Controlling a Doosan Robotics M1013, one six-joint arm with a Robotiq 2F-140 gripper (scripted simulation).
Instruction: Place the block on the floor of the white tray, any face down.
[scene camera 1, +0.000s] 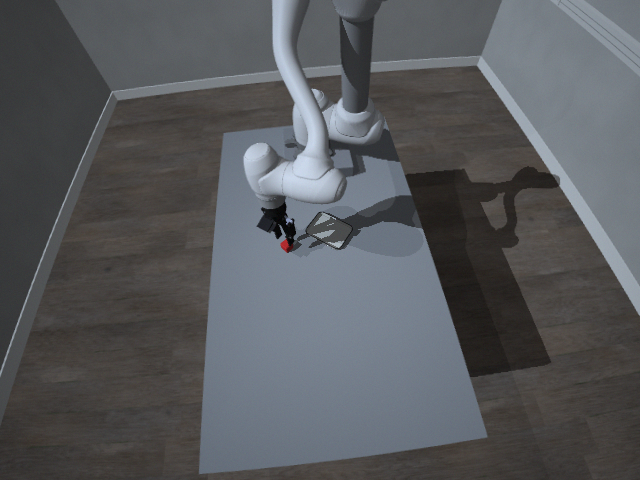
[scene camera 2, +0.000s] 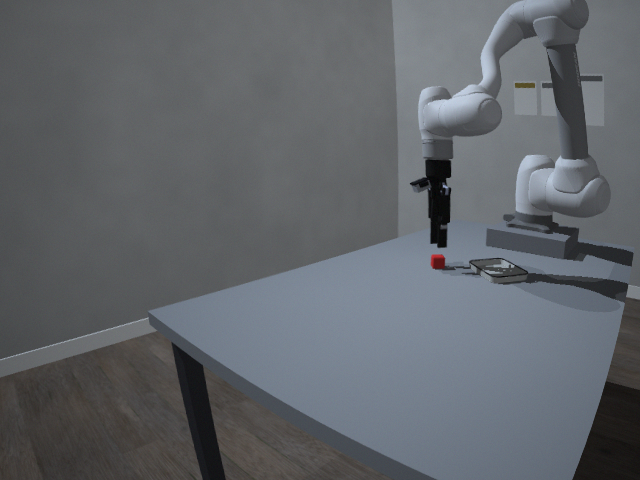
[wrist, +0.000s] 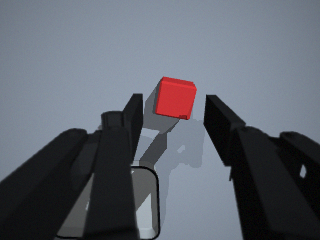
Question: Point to my gripper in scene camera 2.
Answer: At 438, 245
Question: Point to a red block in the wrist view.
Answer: At 175, 99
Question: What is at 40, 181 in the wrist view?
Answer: My gripper.
